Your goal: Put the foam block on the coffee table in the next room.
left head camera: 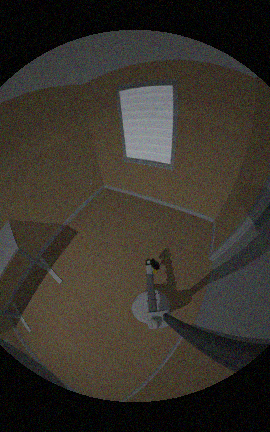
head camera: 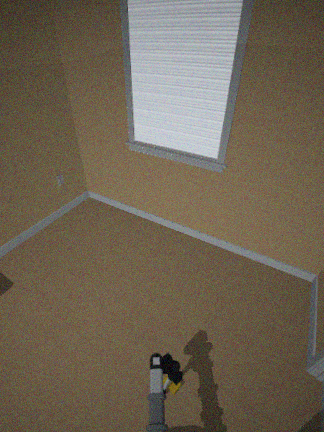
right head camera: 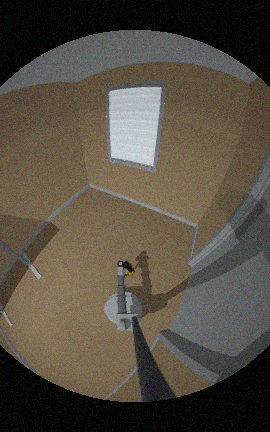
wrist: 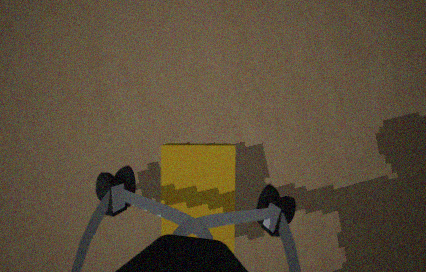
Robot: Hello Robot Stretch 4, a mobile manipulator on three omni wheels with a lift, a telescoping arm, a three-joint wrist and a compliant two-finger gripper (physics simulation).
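Places are measured from the robot's base along level axes (x ahead, y left, z up), in millimetres.
Pixels of known places: gripper, fingertip midpoint: (left head camera: 153, 269) (head camera: 171, 384) (right head camera: 128, 271) (wrist: 197, 192).
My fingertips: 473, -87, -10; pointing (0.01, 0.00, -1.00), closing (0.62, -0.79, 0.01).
Observation:
Ahead of a thing's pixels: the offset from my fingertips to its top centre, as dx, dy, dz. "pt": to the spot under its first point.
The yellow foam block {+0, -1, +28} (wrist: 198, 167) (head camera: 175, 387) (right head camera: 131, 273) lies below my gripper, apparently on the brown floor, with its shadow along its right side in the wrist view. My gripper (wrist: 197, 192) (head camera: 172, 369) is open. Its two black fingertips stand to the left and right of the block with a gap on each side, and neither touches it. The near end of the block is partly hidden by the gripper's grey finger bars and black body. I cannot make out a coffee table for certain in these views.
A piece of furniture with white legs (left head camera: 53, 275) (right head camera: 35, 270) stands at the left. A window {pt +1380, -90, +1367} (head camera: 180, 75) is in the far wall above a white baseboard (head camera: 200, 235). At the right, white trim edges a grey floor area (left head camera: 235, 300) (right head camera: 220, 305). My arm (head camera: 156, 407) casts a shadow to its right.

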